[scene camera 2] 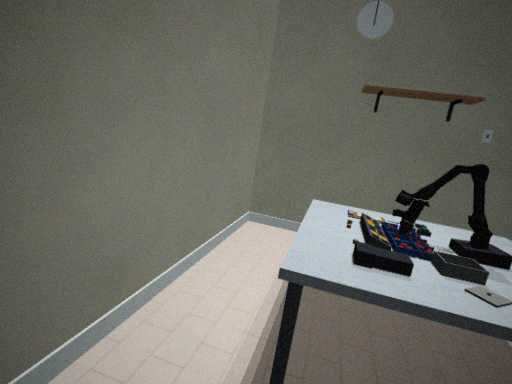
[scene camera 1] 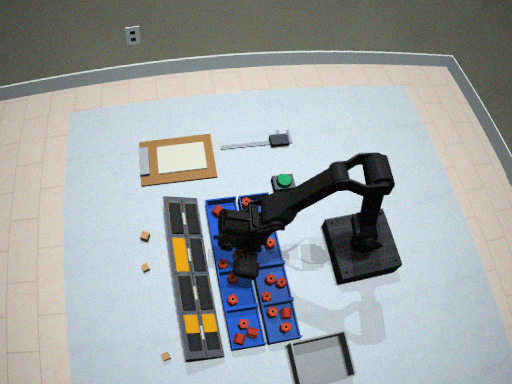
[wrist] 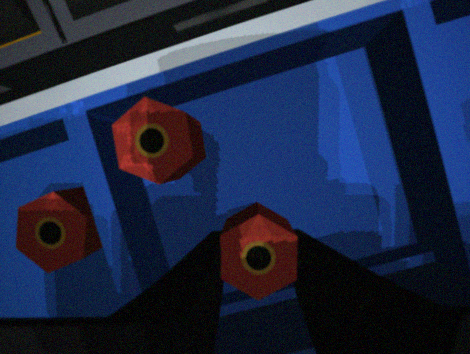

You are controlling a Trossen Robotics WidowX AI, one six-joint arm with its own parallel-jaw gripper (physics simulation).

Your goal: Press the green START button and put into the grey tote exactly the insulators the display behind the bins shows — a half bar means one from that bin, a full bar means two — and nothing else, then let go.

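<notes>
My gripper [wrist: 255, 241] [scene camera 2: 406, 231] is shut on a red hexagonal insulator [wrist: 259, 270], low in one of the blue bins [wrist: 270, 125] [scene camera 1: 275, 256]. Another insulator [wrist: 157, 140] stands in the same bin, and one [wrist: 52, 232] in the adjoining bin. In scene camera 1 the arm hides the fingertips. The display [scene camera 1: 168, 220] shows one full yellow bar [scene camera 1: 180, 255] and two half bars [scene camera 1: 191, 323] [scene camera 1: 209, 322]. The green START button [scene camera 1: 284, 180] is beside the bins. The grey tote [scene camera 1: 322, 360] [scene camera 2: 462, 272] is partly cut off in scene camera 1; its visible floor is bare.
Red blocks [scene camera 1: 252, 332] [scene camera 1: 285, 313] lie among insulators in bins. A clipboard [scene camera 1: 212, 165] and a caliper [scene camera 1: 279, 140] lie beyond the bins. Tan cubes [scene camera 1: 145, 236] [scene camera 1: 145, 268] [scene camera 1: 166, 356] lie beside the display. A long black box [scene camera 2: 382, 260] and a flat plate [scene camera 2: 487, 296] are on the table.
</notes>
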